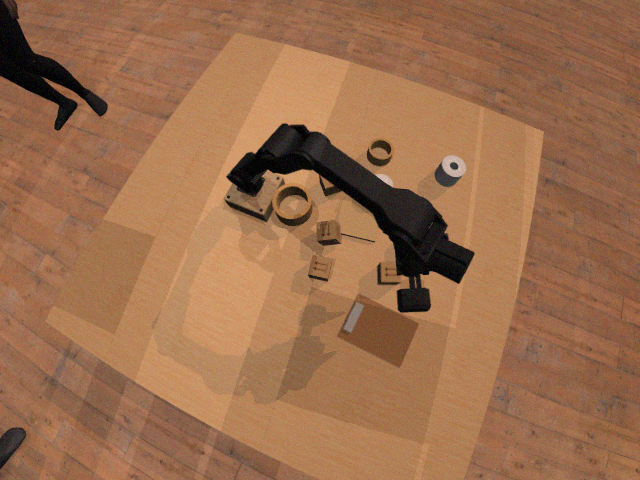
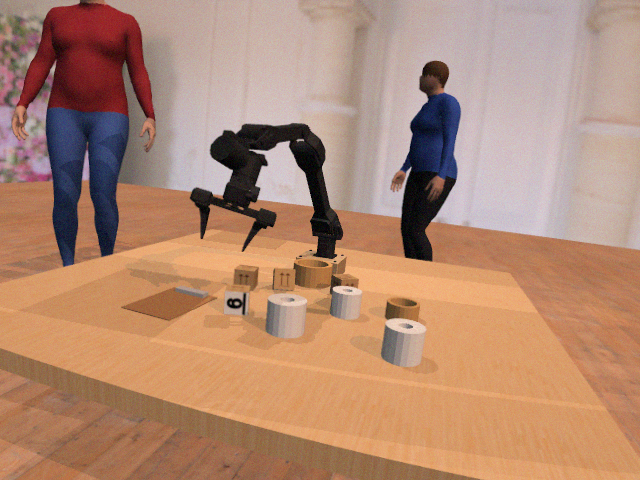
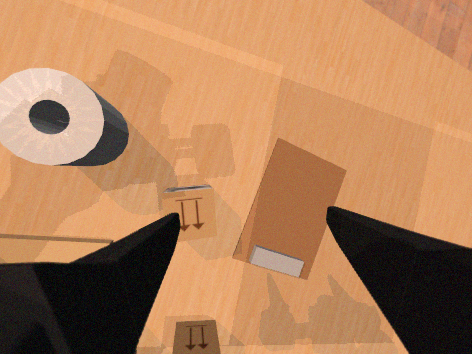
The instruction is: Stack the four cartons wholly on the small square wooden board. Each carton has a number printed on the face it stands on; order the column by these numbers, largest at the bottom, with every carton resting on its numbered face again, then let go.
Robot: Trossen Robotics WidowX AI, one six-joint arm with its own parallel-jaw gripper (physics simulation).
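Pixels of known places: gripper, fingertip midpoint: [image 1: 409, 281] [image 2: 222, 245] [image 3: 253, 216]; arm's base at its link origin: [image 1: 250, 184] [image 2: 325, 255].
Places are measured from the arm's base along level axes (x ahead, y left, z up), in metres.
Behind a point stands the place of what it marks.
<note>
The brown wooden board [image 1: 385, 335] @[y -0.237, x 0.519, z -0.055 m] [image 2: 164, 303] @[y -0.238, x 0.517, z -0.055 m] [image 3: 300, 195] @[y -0.234, x 0.524, z -0.055 m] lies flat with no carton on it. One carton [image 1: 387, 273] @[y -0.088, x 0.457, z -0.003 m] [image 2: 236, 303] @[y -0.070, x 0.489, z -0.030 m] [image 3: 192, 220] @[y -0.084, x 0.459, z -0.003 m] stands beside it; its number, a 6 or 9 lying sideways with a bar, shows on a side face. A second carton [image 1: 320, 268] @[y -0.146, x 0.288, z -0.003 m] [image 2: 246, 277] @[y -0.130, x 0.311, z -0.022 m] [image 3: 196, 337] @[y -0.137, x 0.312, z -0.030 m] and a third carton [image 1: 328, 233] @[y -0.051, x 0.270, z 0.005 m] [image 2: 284, 279] @[y -0.031, x 0.291, z -0.015 m] stand nearer the arm's base; a fourth carton [image 1: 328, 186] @[y 0.084, x 0.212, z -0.003 m] [image 2: 345, 282] @[y 0.120, x 0.238, z -0.010 m] is partly hidden. Their numbers do not show. My gripper [image 2: 222, 244] @[y -0.109, x 0.496, z 0.097 m] [image 3: 253, 216] @[y -0.109, x 0.496, z 0.097 m] is open and empty, high above the table, pointing down.
A grey bar [image 1: 353, 317] @[y -0.227, x 0.420, z -0.045 m] [image 2: 191, 292] @[y -0.219, x 0.432, z -0.047 m] [image 3: 277, 261] @[y -0.223, x 0.422, z -0.045 m] lies on the board's edge. White rolls [image 1: 449, 171] [image 2: 285, 317] @[y 0.069, x 0.556, z -0.013 m] [image 3: 30, 145] @[y 0.063, x 0.490, z 0.012 m] stand beyond the cartons. A large wooden ring [image 2: 312, 276] @[y 0.016, x 0.189, z -0.023 m] stands by the base, a smaller ring [image 2: 402, 311] @[y 0.282, x 0.349, z -0.026 m] farther off. A thin dark stick [image 1: 358, 238] @[y -0.014, x 0.349, z -0.049 m] lies by the third carton.
</note>
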